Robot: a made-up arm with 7 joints. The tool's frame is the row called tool.
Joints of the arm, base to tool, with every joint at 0 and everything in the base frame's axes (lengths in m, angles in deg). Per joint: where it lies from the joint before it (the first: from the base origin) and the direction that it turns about. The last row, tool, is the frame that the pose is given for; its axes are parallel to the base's.
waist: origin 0 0.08 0 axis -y
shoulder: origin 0 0.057 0 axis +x
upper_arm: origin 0 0 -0.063 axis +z
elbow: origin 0 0 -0.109 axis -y
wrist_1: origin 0 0 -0.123 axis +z
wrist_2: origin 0 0 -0.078 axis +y
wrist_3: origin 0 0 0 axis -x
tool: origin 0 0 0
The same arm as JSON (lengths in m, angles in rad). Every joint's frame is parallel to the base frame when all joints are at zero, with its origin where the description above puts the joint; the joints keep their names.
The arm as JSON. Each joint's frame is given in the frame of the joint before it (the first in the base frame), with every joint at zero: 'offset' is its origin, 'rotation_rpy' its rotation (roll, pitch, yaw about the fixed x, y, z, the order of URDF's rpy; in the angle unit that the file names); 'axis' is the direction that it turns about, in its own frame. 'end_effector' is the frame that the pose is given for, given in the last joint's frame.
{"length_unit": "m", "angle_unit": "rad", "chain": [{"id": "waist", "offset": [0.0, 0.08, 0.0], "rotation_rpy": [0.0, 0.0, 0.0], "axis": [0.0, -1.0, 0.0]}, {"id": "shoulder", "offset": [0.0, 0.057, 0.0], "rotation_rpy": [0.0, 0.0, 0.0], "axis": [1.0, 0.0, 0.0]}, {"id": "upper_arm", "offset": [0.0, 0.0, -0.063], "rotation_rpy": [0.0, 0.0, 0.0], "axis": [0.0, 0.0, 1.0]}, {"id": "elbow", "offset": [0.0, 0.0, -0.109], "rotation_rpy": [0.0, 0.0, 0.0], "axis": [0.0, -1.0, 0.0]}, {"id": "wrist_1", "offset": [0.0, 0.0, -0.123], "rotation_rpy": [0.0, 0.0, 0.0], "axis": [0.0, 0.0, 1.0]}, {"id": "wrist_2", "offset": [0.0, 0.0, -0.078], "rotation_rpy": [0.0, 0.0, 0.0], "axis": [0.0, 1.0, 0.0]}, {"id": "wrist_3", "offset": [0.0, 0.0, 0.0], "rotation_rpy": [0.0, 0.0, 0.0], "axis": [-1.0, 0.0, 0.0]}], "end_effector": {"offset": [0.0, 0.0, 0.0], "rotation_rpy": [0.0, 0.0, 0.0]}}
